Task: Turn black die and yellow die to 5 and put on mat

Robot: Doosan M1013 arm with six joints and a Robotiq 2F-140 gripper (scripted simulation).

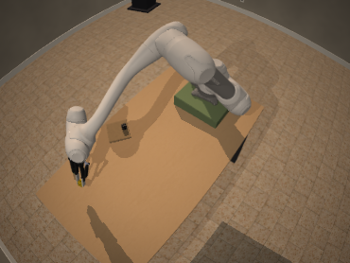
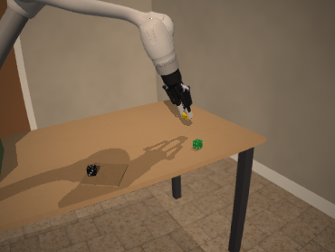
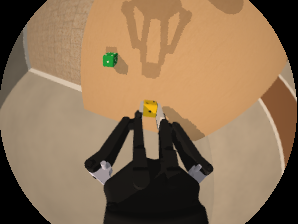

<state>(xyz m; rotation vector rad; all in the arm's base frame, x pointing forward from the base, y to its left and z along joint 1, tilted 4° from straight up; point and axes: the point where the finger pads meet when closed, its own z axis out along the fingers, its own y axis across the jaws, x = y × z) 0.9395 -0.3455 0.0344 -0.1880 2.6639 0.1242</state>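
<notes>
Right now the yellow die is 10 mm ahead of my hand and 20 mm below it. From my hand the other things lie so: black die (470 mm behind, 20 mm to the right, 100 mm below); mat (430 mm behind, 50 mm to the right, 110 mm below); green die (50 mm behind, 120 mm to the right, 100 mm below).
</notes>
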